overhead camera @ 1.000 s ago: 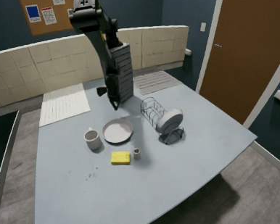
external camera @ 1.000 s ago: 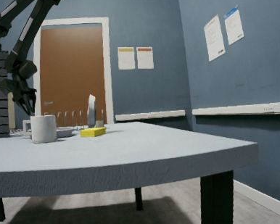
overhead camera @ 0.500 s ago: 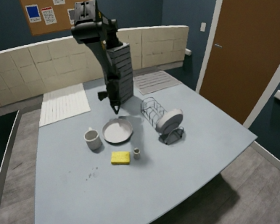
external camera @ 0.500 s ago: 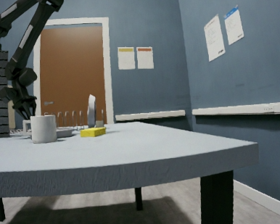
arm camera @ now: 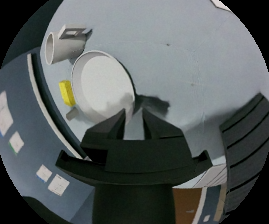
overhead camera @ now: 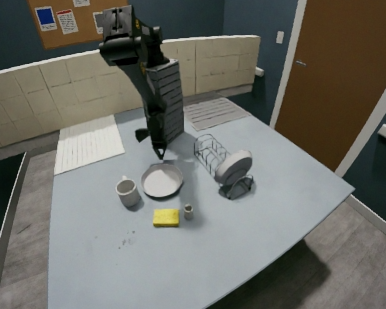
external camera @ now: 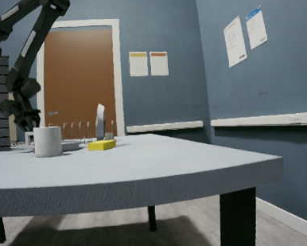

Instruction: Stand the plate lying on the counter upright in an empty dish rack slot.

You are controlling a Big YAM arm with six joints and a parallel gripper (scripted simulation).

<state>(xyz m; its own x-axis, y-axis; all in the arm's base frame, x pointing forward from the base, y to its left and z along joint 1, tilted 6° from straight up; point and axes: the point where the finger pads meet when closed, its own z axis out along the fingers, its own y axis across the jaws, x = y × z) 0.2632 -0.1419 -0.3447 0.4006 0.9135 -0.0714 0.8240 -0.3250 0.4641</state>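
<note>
The white plate is 100 mm ahead of my hand, 50 mm below it and 40 mm to the right of it. Round my hand: white draining mat 450 mm behind, 340 mm to the right, 60 mm below; then white mug 200 mm to the right, 110 mm ahead, 20 mm below; then small white cup 300 mm ahead, 50 mm below, 20 mm to the right.
</note>
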